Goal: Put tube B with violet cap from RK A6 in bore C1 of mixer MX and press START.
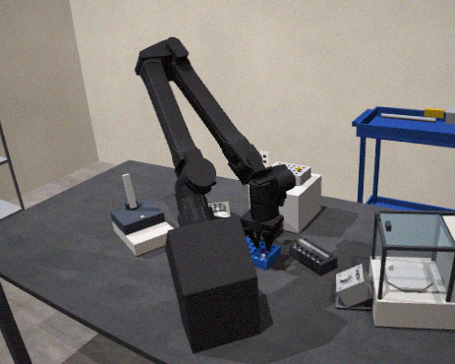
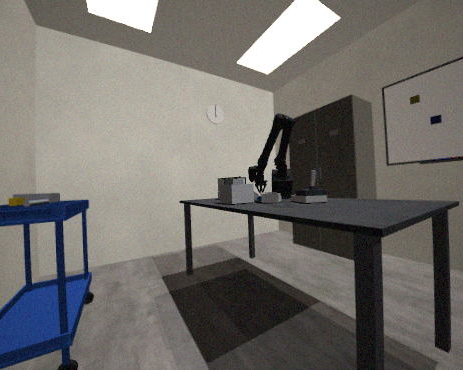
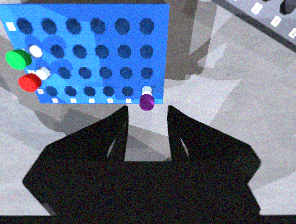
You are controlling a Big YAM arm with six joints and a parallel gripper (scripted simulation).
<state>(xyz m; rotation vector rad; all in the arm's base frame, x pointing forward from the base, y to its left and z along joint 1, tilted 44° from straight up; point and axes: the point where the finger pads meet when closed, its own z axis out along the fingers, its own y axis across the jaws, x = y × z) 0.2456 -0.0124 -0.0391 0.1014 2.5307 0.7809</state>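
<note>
Now: hand 40 mm above the tube B. From my hand the other things lie so: blue rack RK: 30 mm ahead, 50 mm to the left, 50 mm below; then dry block DB: 90 mm ahead, 260 mm to the left, 40 mm below; then dark magnet block MG: 90 mm ahead, 110 mm to the right, 50 mm below.
</note>
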